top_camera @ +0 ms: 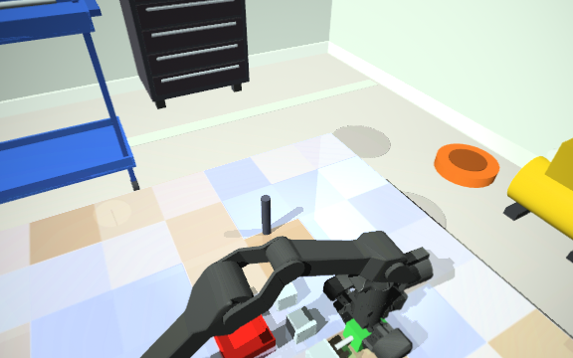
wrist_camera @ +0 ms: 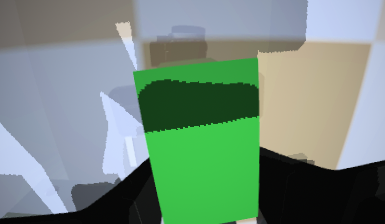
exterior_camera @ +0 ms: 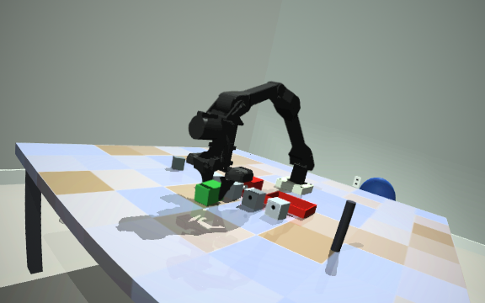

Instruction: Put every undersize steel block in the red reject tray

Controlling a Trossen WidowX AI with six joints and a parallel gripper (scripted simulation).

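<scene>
Right now my gripper tip is 2 cm below the green GO gauge and 1 cm past it. Round my gripper tip: red reject tray 22 cm behind, 10 cm to the left.
</scene>
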